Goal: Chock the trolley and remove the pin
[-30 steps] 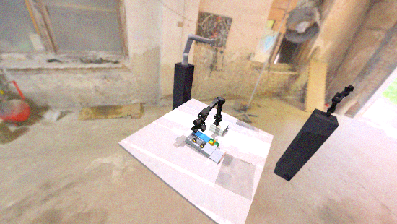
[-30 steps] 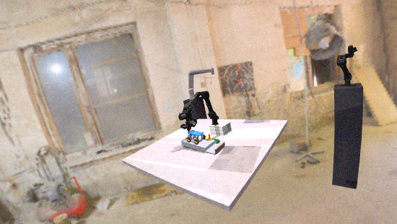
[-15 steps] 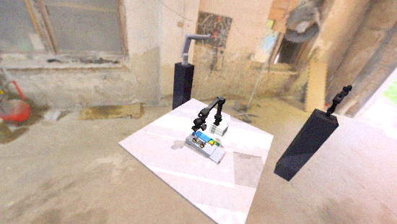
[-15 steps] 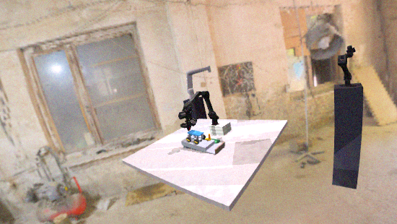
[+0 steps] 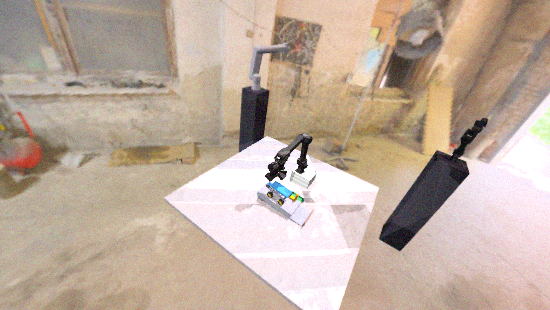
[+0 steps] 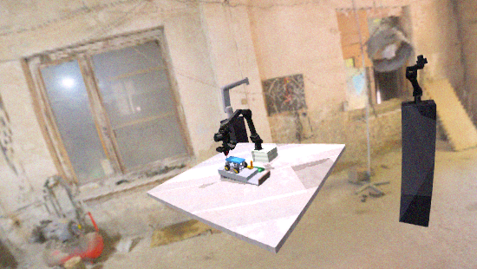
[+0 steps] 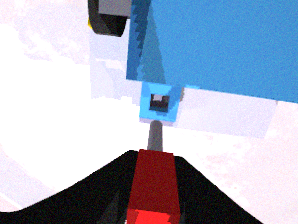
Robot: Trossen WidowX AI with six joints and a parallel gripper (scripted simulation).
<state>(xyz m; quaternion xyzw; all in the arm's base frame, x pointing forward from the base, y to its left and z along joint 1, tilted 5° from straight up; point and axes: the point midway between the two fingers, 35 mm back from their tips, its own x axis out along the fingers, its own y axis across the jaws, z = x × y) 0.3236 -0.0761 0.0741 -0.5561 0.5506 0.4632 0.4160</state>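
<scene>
My gripper tip is 120 mm past the green tray, 190 mm to the right of it and 180 mm above it. Round my gripper tip: trolley 20 mm ahead, 100 mm to the left, 60 mm below; yellow chock 40 mm behind, 190 mm to the left, 90 mm below; stop pin right at my gripper tip.
</scene>
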